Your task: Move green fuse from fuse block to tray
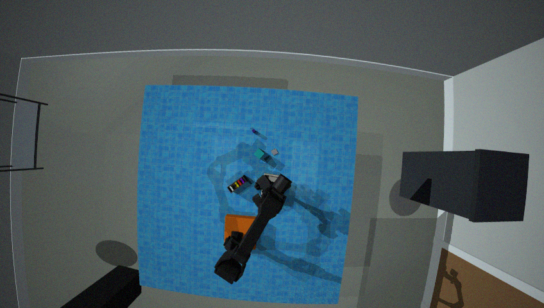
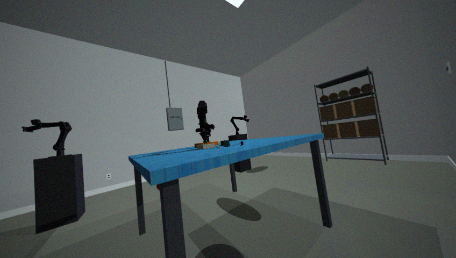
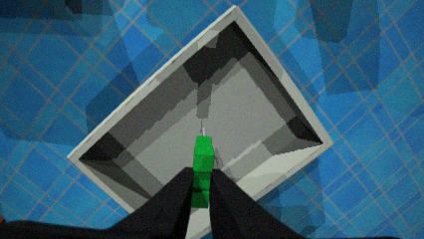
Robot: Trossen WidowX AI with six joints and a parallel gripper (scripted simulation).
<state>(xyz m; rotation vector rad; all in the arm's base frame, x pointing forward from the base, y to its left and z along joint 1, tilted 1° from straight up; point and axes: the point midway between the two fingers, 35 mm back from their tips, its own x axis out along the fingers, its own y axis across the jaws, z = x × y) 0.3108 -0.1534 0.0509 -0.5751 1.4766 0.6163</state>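
My gripper tip is 50 mm above the grey tray. The rest, counted from my gripper tip: grey square: 190 mm ahead, 10 mm to the left, 60 mm below; teal cube: 170 mm ahead, 90 mm to the left, 40 mm below; purple piece: 290 mm ahead, 140 mm to the left, 50 mm below.
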